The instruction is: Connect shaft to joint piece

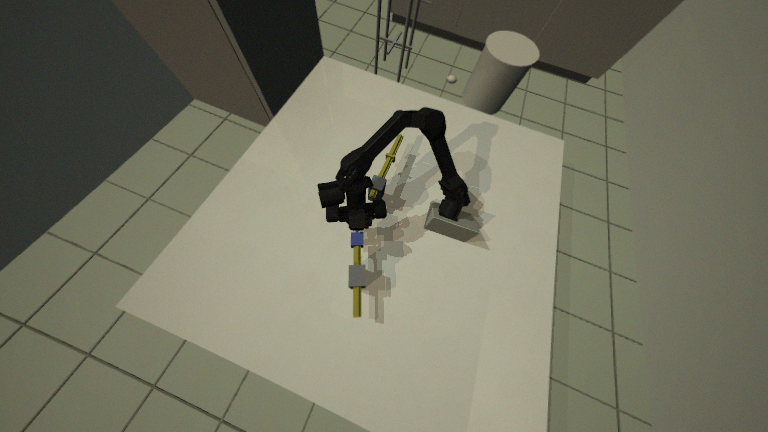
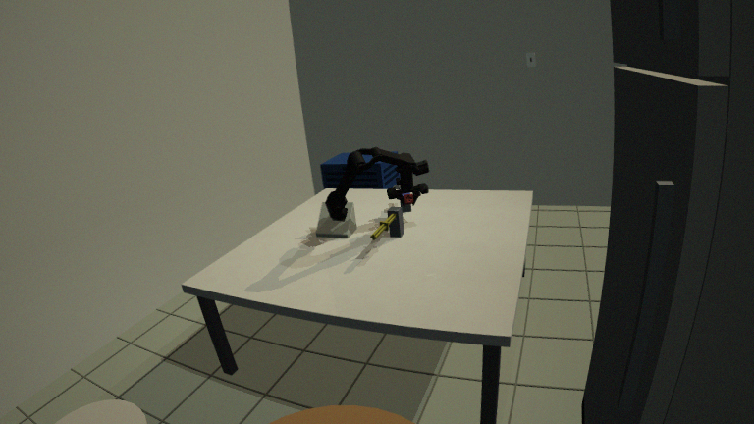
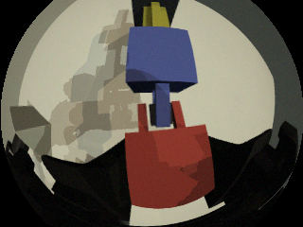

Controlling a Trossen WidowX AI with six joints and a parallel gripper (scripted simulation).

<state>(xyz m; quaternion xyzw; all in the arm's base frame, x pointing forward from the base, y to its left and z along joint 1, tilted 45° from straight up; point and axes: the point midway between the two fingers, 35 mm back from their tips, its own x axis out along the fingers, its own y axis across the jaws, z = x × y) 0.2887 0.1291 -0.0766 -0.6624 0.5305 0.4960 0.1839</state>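
Right now my gripper tip is 40 mm below the red square joint piece and 10 mm to the left of it.
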